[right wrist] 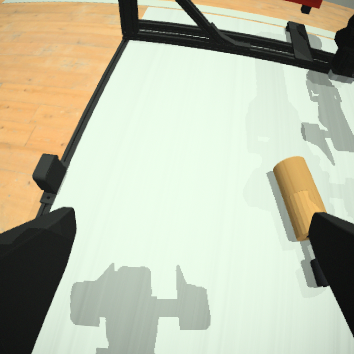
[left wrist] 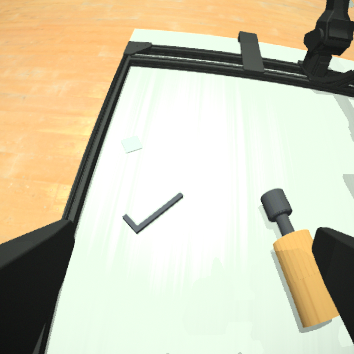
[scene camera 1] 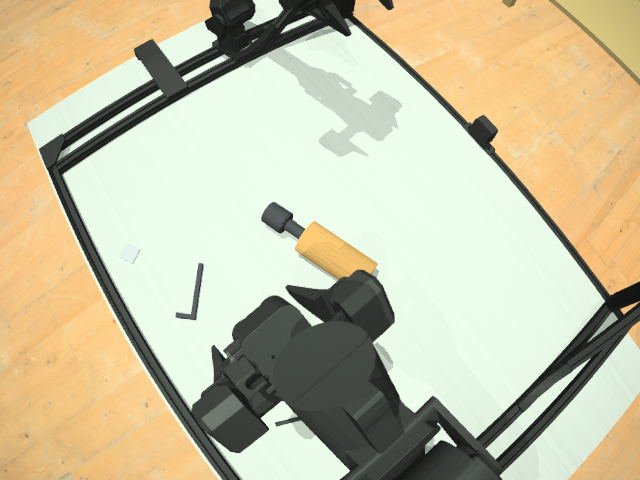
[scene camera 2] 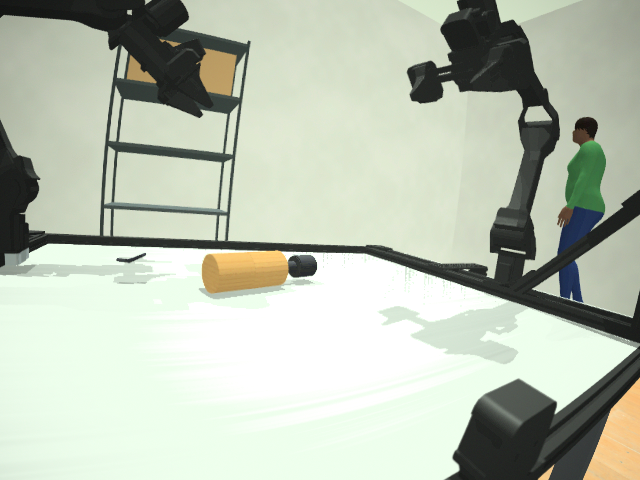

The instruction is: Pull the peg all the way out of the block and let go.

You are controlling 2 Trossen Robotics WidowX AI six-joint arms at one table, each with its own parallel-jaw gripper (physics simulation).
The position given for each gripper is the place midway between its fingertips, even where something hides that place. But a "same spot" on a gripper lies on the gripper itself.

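Labels:
The left gripper is out of frame in the right wrist view, while the left wrist view, scene camera 1 (251,318) and scene camera 2 show it. A wooden block appears in both the left wrist view and the right wrist view, as well as in scene camera 1 (328,251) and scene camera 2 (221,272). On the left gripper, (left wrist: 42,255) and (scene camera 2: 195,106) are the same spot. For the wooden block, too, (left wrist: 313,303) and (right wrist: 308,170) are the same spot.

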